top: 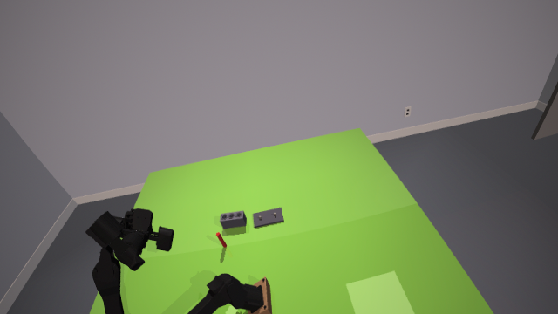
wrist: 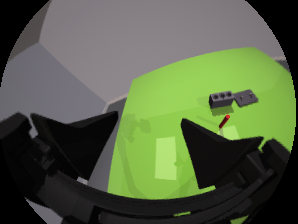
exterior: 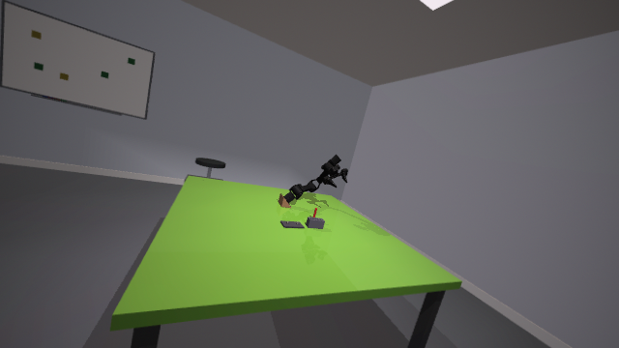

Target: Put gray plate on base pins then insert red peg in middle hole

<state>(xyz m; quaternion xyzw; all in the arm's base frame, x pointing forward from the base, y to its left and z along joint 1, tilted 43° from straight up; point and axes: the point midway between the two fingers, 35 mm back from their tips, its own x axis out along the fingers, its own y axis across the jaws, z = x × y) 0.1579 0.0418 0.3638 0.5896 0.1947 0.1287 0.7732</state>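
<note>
Right now my gripper tip is 140 mm short of the gray plate, 220 mm to the left of it and 210 mm above it. Round my gripper tip: red peg (40 mm ahead, 180 mm to the right, 200 mm below); then base (130 mm ahead, 360 mm to the right, 240 mm below).
</note>
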